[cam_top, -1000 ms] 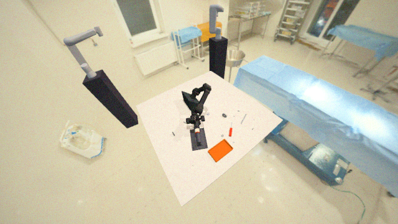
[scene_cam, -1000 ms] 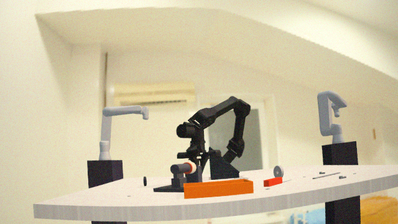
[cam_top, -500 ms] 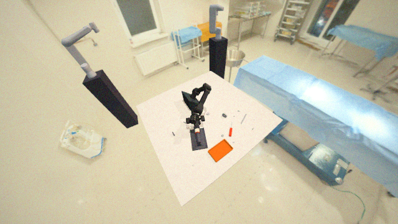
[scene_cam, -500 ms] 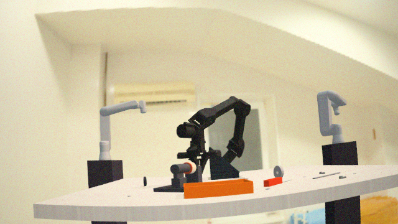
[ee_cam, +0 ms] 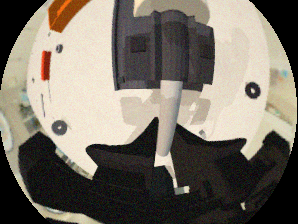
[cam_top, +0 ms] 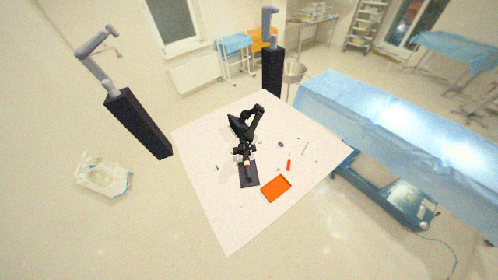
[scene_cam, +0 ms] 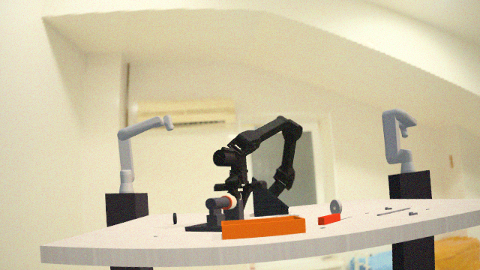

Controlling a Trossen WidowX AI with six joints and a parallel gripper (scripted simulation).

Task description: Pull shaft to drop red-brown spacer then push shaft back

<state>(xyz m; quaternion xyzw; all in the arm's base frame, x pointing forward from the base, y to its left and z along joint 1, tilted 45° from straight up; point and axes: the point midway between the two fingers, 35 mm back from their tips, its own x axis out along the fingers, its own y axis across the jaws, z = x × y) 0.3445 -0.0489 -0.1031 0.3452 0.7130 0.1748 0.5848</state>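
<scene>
The grey shaft lies 80 mm ahead of my gripper tip, 20 mm to the right of it and 30 mm above it. Round my gripper tip: round grey disc (30 mm ahead, 330 mm to the left, 20 mm below); then red-brown spacer (120 mm ahead, 40 mm to the right, 30 mm above); then small black ring (10 mm behind, 250 mm to the right, 20 mm below).
</scene>
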